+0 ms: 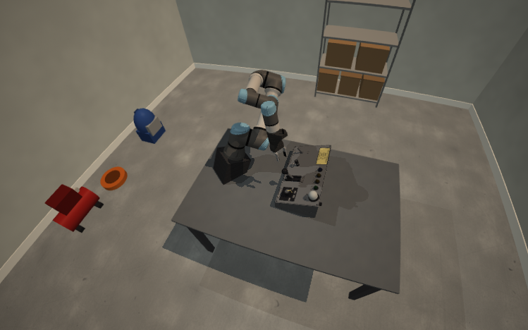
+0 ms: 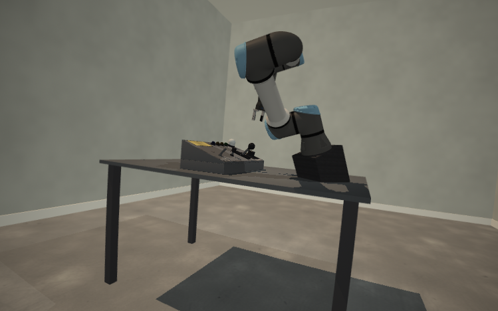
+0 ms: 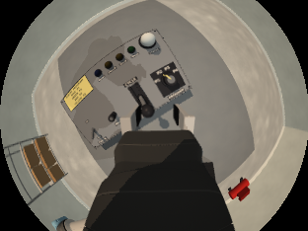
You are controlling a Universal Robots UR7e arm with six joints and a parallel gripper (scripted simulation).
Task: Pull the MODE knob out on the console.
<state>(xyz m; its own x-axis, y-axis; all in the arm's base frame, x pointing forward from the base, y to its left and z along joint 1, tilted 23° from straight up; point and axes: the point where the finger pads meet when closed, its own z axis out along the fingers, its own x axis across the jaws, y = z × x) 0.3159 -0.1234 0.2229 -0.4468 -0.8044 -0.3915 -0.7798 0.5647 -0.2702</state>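
My gripper is now 6 cm short of the mode knob, 15 cm to the right of it and 21 cm above it. From my hand the other things lie so: black ball lever (4 cm ahead, 3 cm to the left, 20 cm below); then grey sloped console (9 cm ahead, 9 cm to the left, 23 cm below); then rotary switch (9 cm ahead, 9 cm to the right, 21 cm below).
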